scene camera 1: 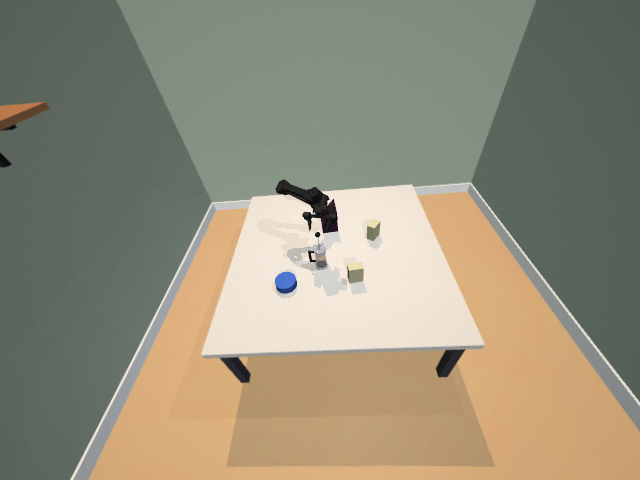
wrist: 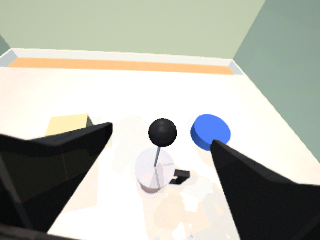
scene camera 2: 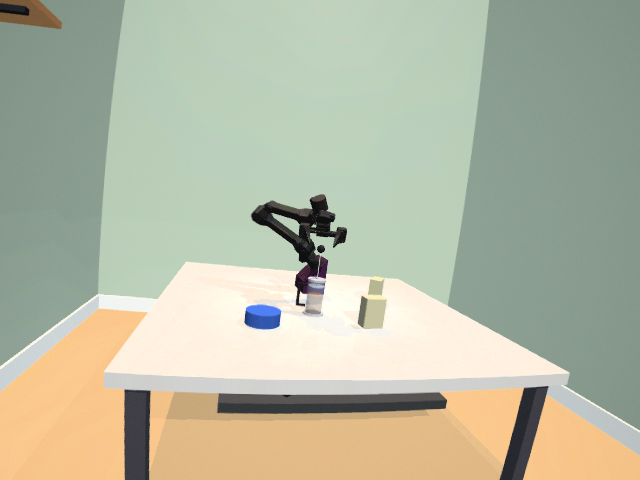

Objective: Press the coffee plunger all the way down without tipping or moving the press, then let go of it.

Scene:
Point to a blue flat disc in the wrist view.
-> At 207, 127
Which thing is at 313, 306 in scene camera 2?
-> A glass coffee press.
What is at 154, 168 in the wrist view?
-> A glass coffee press.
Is my gripper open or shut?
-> Open.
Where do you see a pale yellow block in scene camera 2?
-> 372, 308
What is my gripper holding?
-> Nothing.

